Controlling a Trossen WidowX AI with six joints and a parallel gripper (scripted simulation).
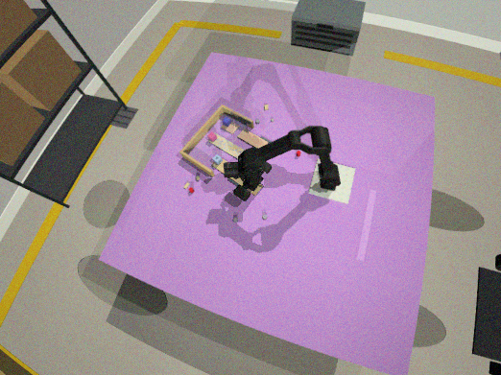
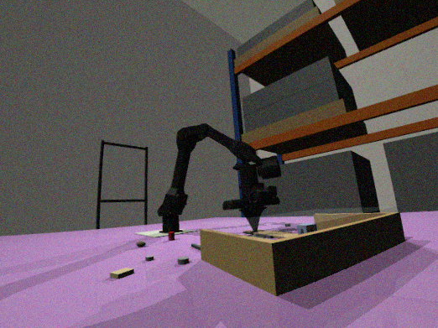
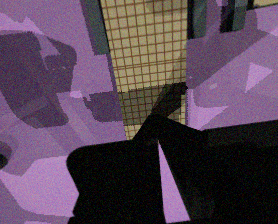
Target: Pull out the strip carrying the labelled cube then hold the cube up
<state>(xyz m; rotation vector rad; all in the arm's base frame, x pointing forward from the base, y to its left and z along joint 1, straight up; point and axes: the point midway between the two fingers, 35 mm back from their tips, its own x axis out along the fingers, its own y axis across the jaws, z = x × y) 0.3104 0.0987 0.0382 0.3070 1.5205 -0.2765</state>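
Now: the tan grid-patterned strip 9 cm ahead of my gripper tip and 4 cm to the right of it. From my gripper tip the other things lie so: blue-dotted strip: 15 cm ahead, 16 cm to the right; labelled cube: 20 cm ahead, 9 cm to the right, 2 cm above.
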